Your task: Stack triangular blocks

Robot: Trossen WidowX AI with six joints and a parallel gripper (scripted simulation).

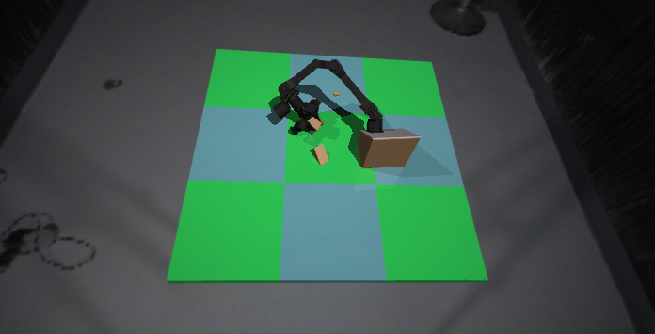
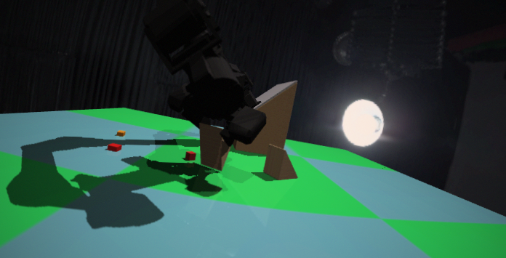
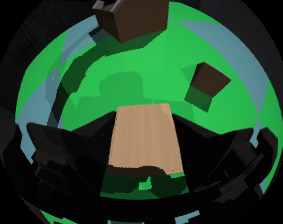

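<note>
My gripper tip is 50 mm to the left of the red cube, 50 mm above it and 30 mm past it.
</note>
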